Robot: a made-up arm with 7 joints.
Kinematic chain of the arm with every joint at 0, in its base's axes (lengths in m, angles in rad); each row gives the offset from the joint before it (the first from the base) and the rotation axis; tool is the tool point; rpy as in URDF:
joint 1: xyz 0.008 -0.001 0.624 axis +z
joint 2: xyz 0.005 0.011 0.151 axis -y
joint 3: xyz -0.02 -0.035 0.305 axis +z
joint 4: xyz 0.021 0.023 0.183 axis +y
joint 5: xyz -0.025 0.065 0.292 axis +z
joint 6: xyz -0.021 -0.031 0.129 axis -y
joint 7: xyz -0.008 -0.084 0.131 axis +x
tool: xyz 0.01 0.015 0.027 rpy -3.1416 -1.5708 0
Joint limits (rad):
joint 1: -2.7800..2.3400
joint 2: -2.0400..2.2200
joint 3: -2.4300..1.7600
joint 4: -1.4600..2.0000
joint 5: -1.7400..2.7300
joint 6: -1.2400..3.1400
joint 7: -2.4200..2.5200
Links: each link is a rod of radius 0.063 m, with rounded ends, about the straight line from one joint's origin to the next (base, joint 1, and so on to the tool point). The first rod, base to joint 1, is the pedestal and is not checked.
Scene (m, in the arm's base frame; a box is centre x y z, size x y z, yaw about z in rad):
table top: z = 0
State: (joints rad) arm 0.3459 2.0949 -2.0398 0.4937 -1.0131 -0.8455 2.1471
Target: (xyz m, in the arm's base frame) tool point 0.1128 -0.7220 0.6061
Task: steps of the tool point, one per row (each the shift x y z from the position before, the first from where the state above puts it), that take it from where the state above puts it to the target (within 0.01 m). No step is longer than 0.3 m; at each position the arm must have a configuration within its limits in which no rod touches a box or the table.
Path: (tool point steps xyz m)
1: 0.1499 -0.1993 0.0695
2: 0.2017 -0.1347 0.1096
3: 0.2244 -0.0428 0.1333
4: 0.2084 0.0567 0.1349

